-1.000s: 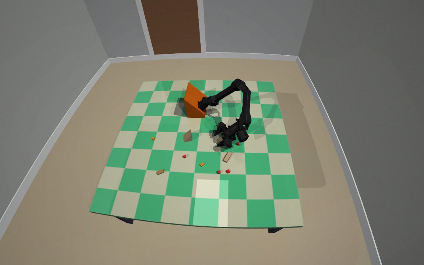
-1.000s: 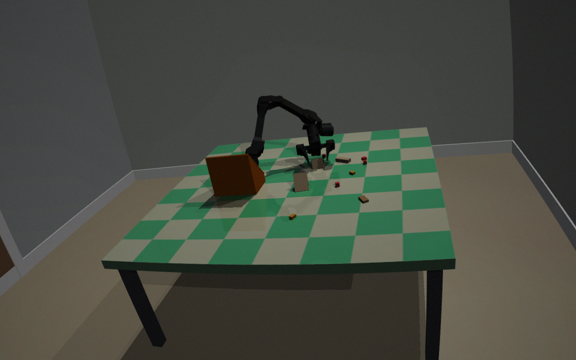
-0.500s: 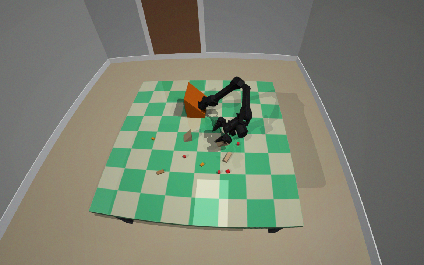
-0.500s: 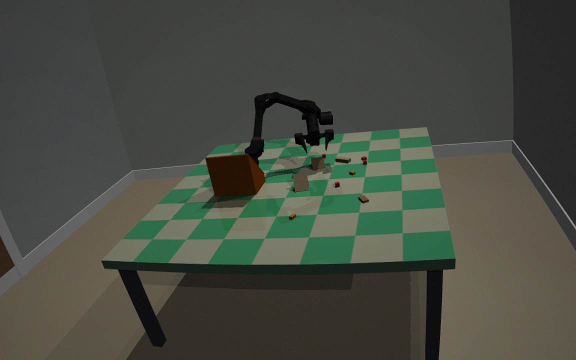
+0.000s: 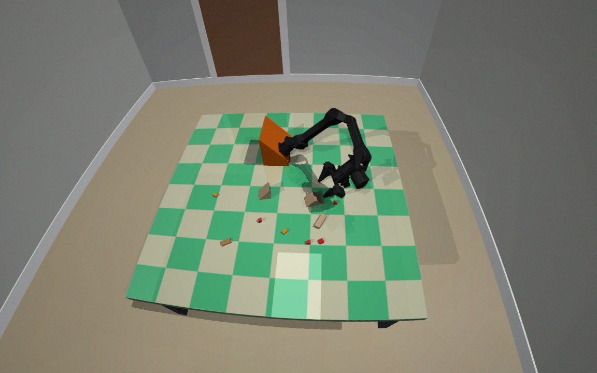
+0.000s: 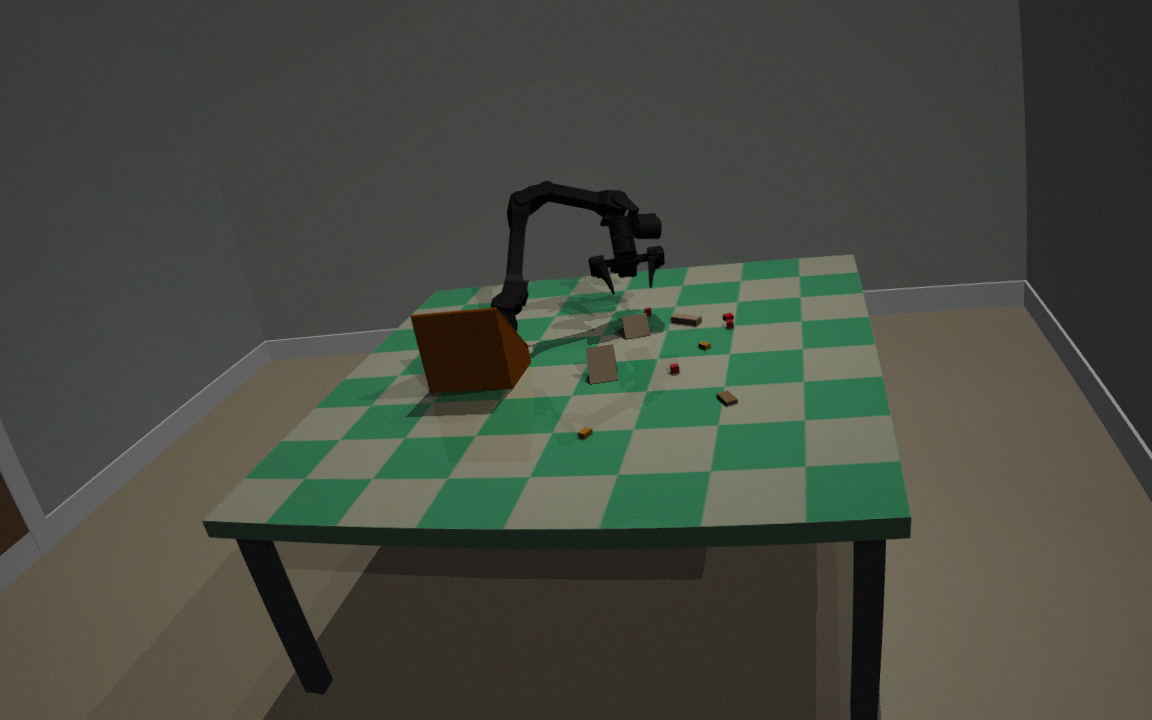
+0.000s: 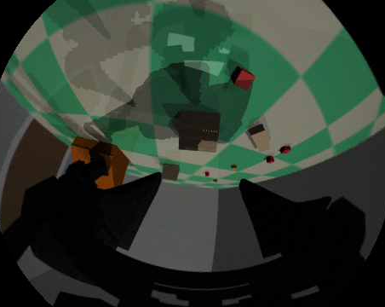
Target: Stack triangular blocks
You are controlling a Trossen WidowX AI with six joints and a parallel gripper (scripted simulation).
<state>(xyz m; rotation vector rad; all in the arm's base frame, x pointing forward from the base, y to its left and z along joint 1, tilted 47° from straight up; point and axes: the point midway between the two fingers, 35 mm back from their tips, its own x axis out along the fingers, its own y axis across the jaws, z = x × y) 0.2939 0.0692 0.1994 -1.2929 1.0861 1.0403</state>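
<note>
Now: gripper tip 12 cm short of the tan bar, 9 cm above it and 1 cm to the left of it. Also, from my gripper tip: brown piece (46 cm to the right, 19 cm ahead, 9 cm below).
</note>
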